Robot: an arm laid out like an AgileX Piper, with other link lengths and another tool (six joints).
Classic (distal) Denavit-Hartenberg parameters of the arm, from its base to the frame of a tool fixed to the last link. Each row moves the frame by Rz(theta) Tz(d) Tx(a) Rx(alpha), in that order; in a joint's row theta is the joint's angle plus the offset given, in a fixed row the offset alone. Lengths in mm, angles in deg.
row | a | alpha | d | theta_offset
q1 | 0 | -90 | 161.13 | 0
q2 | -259.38 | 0 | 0 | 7.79
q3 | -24.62 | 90 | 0 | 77.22
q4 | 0 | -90 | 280.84 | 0
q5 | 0 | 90 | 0 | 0
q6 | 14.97 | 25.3 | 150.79 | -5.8
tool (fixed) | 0 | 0 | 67 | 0
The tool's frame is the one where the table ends.
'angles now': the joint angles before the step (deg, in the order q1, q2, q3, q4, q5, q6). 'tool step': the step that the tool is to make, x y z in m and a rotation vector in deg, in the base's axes. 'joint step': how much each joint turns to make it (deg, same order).
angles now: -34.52, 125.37, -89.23, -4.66, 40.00, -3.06
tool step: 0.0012, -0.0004, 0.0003, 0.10, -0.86, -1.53
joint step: 0.00, 0.01, -0.02, 0.00, -0.56, 1.66
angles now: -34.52, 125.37, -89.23, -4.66, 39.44, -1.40
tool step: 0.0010, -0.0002, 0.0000, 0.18, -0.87, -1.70
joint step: 0.00, 0.02, 0.00, -0.01, -0.55, 1.85
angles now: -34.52, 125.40, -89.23, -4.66, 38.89, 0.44
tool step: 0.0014, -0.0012, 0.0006, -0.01, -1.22, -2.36
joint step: 0.00, 0.00, 0.00, -0.39, -0.87, 2.81
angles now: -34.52, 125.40, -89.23, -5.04, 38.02, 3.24
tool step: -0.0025, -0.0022, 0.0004, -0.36, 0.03, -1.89
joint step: -0.01, 0.00, 0.01, -1.58, -0.01, 2.90
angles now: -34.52, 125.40, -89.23, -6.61, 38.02, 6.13
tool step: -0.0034, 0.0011, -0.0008, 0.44, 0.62, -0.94
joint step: -0.01, -0.01, 0.01, -0.39, 0.85, 1.12
